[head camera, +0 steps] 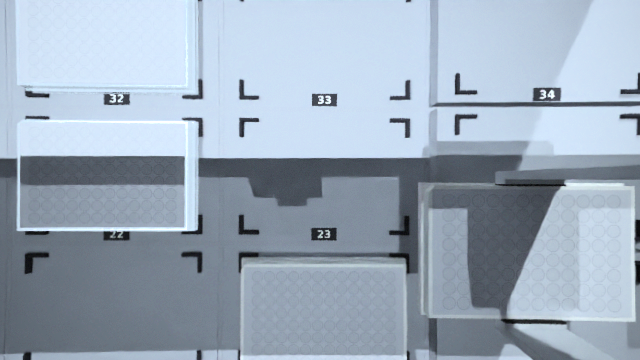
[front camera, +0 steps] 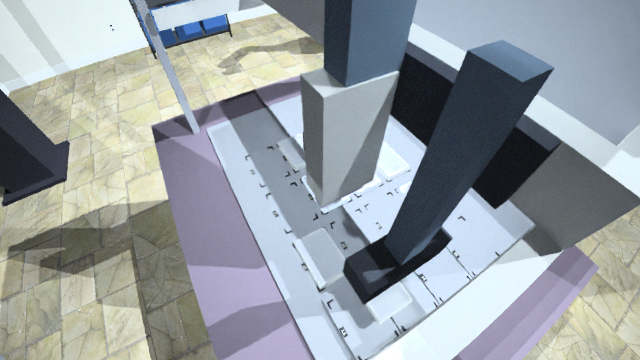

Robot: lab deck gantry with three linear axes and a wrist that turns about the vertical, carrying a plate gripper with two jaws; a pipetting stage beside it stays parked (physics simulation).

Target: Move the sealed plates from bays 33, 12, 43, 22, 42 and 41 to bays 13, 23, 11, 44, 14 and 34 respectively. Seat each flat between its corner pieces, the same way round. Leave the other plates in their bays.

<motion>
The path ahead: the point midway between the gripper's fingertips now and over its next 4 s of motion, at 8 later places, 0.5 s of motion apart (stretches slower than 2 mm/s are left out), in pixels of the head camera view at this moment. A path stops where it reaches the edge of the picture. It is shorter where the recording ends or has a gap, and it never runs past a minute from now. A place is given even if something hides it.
The gripper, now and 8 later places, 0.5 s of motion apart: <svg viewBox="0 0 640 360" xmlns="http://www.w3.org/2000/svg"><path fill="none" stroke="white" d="M523 249L374 179L325 175L325 175L325 176L325 175L326 175L327 174L328 173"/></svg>
</motion>
